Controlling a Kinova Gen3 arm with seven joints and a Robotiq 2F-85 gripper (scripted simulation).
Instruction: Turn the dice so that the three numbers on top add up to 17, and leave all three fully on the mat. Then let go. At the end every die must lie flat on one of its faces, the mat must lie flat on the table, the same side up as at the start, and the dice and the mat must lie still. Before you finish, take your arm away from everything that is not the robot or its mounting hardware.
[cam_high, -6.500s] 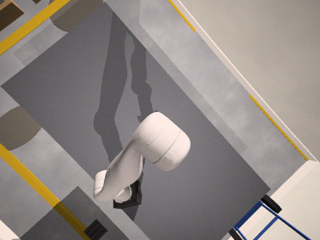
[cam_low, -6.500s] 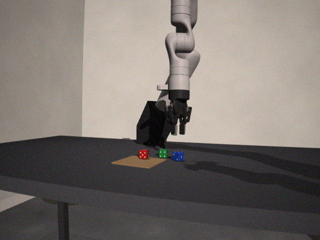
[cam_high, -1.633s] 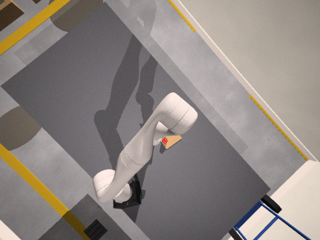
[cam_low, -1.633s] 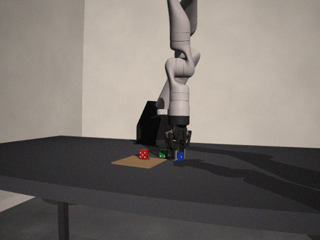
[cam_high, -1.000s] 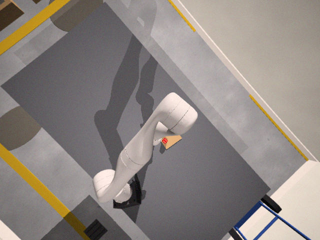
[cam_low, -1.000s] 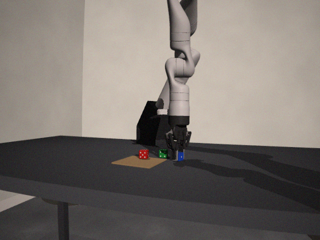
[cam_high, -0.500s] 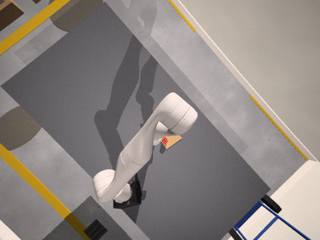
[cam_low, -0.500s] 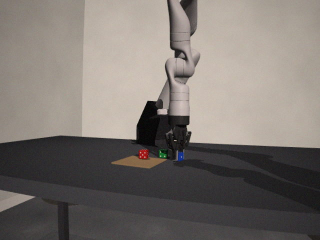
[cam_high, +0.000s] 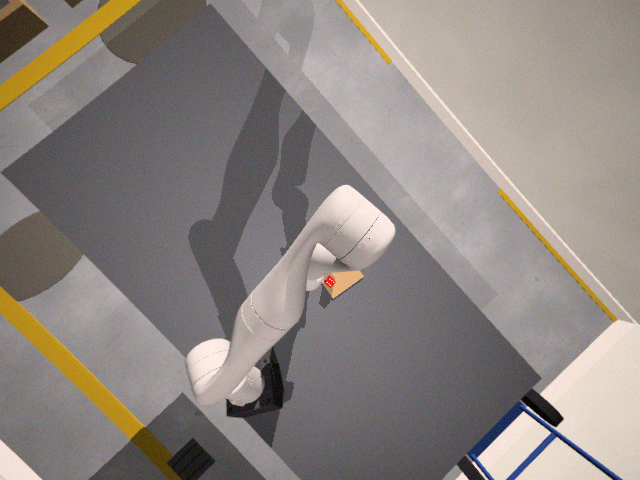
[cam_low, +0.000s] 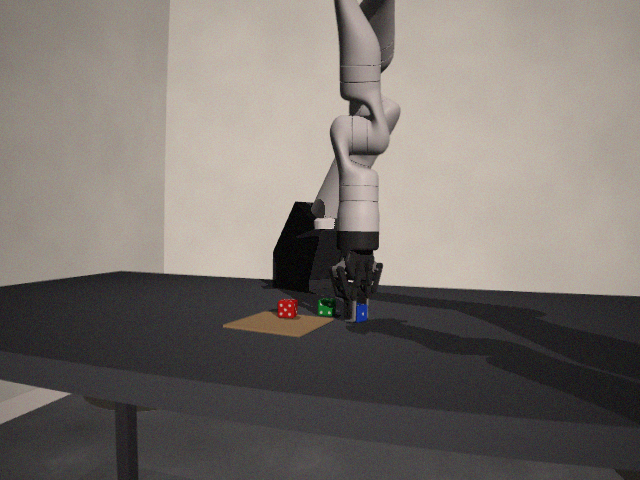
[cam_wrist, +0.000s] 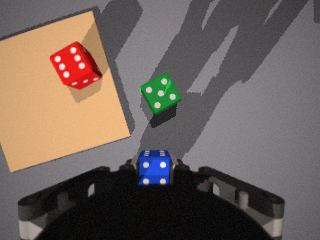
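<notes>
My hand is 3 cm past the green die, 6 cm to the left of it and 1 cm above it. Also, from my hand: red die (3 cm ahead, 12 cm to the right); tan mat (7 cm ahead, 12 cm to the right, 2 cm below); blue die (1 cm below).
</notes>
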